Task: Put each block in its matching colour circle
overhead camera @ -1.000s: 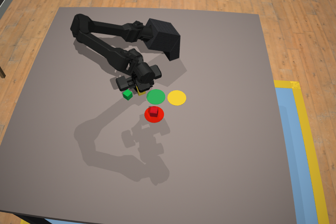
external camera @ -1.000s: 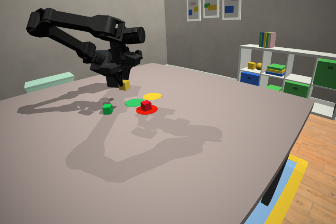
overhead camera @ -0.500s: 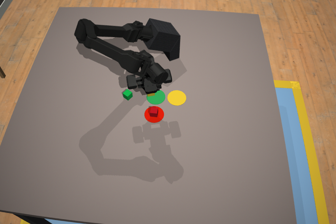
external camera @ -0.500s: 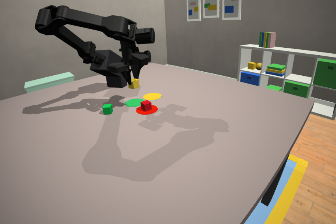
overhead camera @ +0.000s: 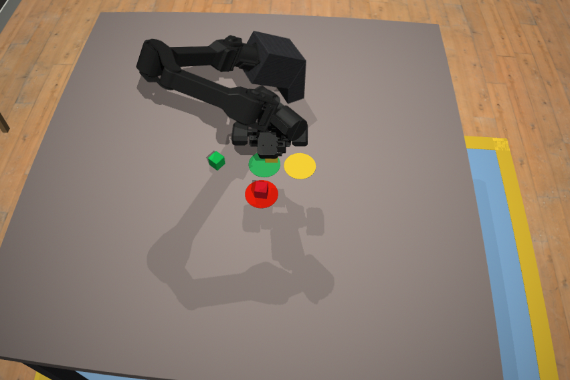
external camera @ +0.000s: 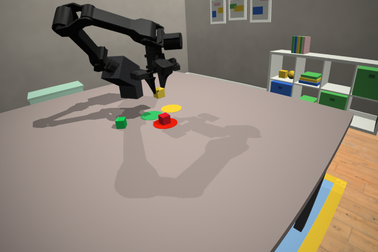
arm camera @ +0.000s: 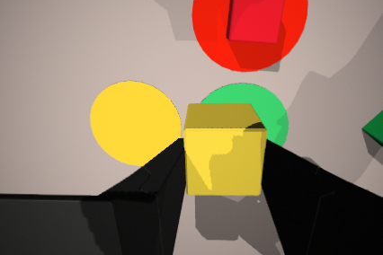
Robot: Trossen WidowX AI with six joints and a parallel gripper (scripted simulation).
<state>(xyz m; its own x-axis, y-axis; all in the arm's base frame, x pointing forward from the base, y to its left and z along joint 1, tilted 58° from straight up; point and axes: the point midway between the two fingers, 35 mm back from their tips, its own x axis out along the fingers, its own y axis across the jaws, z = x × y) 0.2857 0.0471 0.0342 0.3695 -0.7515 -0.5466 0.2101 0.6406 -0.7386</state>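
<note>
The yellow circle is 130 mm below my hand, 80 mm to the left of it and 20 mm behind it. The rest, counted from my hand: yellow block 40 mm below; then red block 120 mm below, 50 mm ahead, 40 mm to the right; then green circle 130 mm below, 40 mm behind, 10 mm to the right.
</note>
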